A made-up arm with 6 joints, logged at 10 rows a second.
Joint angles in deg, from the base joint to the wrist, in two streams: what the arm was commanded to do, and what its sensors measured. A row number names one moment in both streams.
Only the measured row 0 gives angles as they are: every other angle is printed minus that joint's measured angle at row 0.
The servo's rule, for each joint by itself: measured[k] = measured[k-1] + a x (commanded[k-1-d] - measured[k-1]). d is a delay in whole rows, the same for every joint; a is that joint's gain. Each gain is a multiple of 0.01, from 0.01 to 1. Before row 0 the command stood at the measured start. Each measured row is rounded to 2 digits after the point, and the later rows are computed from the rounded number. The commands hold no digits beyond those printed.
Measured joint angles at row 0:
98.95, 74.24, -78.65, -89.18, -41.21, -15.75
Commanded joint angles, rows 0 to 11:
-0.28, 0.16, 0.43, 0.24, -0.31, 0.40
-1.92, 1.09, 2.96, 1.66, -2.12, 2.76
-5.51, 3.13, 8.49, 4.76, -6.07, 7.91
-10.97, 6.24, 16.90, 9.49, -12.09, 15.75
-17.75, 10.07, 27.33, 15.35, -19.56, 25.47
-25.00, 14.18, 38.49, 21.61, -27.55, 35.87
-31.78, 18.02, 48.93, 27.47, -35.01, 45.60
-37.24, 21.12, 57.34, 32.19, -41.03, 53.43
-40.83, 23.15, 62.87, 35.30, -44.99, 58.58
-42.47, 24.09, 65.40, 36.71, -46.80, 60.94
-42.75, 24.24, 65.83, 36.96, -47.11, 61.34
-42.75, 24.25, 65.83, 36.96, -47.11, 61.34
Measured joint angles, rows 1 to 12:
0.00, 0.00, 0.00, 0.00, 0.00, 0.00
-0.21, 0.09, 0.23, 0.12, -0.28, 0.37
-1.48, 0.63, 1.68, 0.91, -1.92, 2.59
-4.46, 1.98, 5.29, 2.87, -5.61, 7.54
-9.28, 4.28, 11.44, 6.25, -11.38, 15.18
-15.55, 7.41, 19.86, 10.89, -18.66, 24.75
-22.54, 11.07, 29.73, 16.36, -26.57, 35.09
-29.38, 14.82, 39.91, 22.03, -34.08, 44.86
-35.20, 18.22, 49.15, 27.21, -40.27, 52.83
-39.37, 20.88, 56.42, 31.34, -44.47, 58.18
-41.66, 22.61, 61.18, 34.08, -46.54, 60.75
-42.47, 23.49, 63.64, 35.55, -47.05, 61.30
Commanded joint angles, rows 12 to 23:
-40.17, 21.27, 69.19, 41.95, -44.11, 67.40
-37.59, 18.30, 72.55, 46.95, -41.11, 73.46
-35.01, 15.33, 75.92, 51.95, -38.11, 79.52
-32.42, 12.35, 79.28, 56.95, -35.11, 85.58
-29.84, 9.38, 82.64, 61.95, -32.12, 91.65
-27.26, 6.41, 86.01, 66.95, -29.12, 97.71
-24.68, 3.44, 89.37, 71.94, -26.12, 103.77
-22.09, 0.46, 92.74, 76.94, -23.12, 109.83
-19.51, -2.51, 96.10, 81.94, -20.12, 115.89
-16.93, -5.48, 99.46, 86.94, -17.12, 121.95
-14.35, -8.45, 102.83, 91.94, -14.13, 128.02
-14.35, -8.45, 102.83, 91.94, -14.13, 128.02
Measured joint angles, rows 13 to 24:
-42.68, 23.90, 64.80, 36.27, -47.10, 61.34
-40.82, 22.48, 67.13, 39.17, -44.44, 66.98
-38.43, 20.22, 70.00, 43.14, -41.48, 73.01
-35.90, 17.58, 73.14, 47.63, -38.48, 79.06
-33.32, 14.76, 76.39, 52.38, -35.48, 85.12
-30.74, 11.85, 79.70, 57.26, -32.49, 91.19
-28.16, 8.91, 83.04, 62.20, -29.49, 97.25
-25.58, 5.96, 86.39, 67.17, -26.49, 103.31
-23.00, 2.99, 89.76, 72.15, -23.49, 109.37
-20.42, 0.02, 93.12, 77.14, -20.49, 115.43
-17.84, -2.95, 96.48, 82.14, -17.49, 121.49
-15.26, -5.92, 99.85, 87.14, -14.50, 127.56

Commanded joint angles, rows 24 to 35:
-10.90, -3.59, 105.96, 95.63, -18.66, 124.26
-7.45, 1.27, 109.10, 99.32, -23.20, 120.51
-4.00, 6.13, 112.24, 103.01, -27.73, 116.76
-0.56, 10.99, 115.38, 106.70, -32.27, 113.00
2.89, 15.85, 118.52, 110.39, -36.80, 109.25
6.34, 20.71, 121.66, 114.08, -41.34, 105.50
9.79, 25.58, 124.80, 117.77, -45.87, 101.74
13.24, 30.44, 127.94, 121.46, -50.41, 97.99
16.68, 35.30, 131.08, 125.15, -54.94, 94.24
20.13, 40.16, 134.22, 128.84, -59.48, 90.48
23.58, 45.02, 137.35, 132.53, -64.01, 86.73
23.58, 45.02, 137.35, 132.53, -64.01, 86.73
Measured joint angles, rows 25 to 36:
-14.59, -7.29, 101.43, 89.59, -14.17, 127.99
-11.86, -5.29, 103.83, 92.67, -18.17, 124.52
-8.60, -1.75, 106.62, 96.06, -22.65, 120.79
-5.20, 2.51, 109.60, 99.60, -27.17, 117.04
-1.77, 7.09, 112.66, 103.22, -31.71, 113.28
1.68, 11.82, 115.77, 106.88, -36.24, 109.53
5.13, 16.62, 118.89, 110.55, -40.78, 105.78
8.58, 21.46, 122.02, 114.23, -45.31, 102.02
12.03, 26.31, 125.16, 117.92, -49.85, 98.27
15.47, 31.16, 128.30, 121.61, -54.38, 94.52
18.92, 36.02, 131.44, 125.30, -58.92, 90.76
22.37, 40.88, 134.57, 128.99, -63.45, 87.01

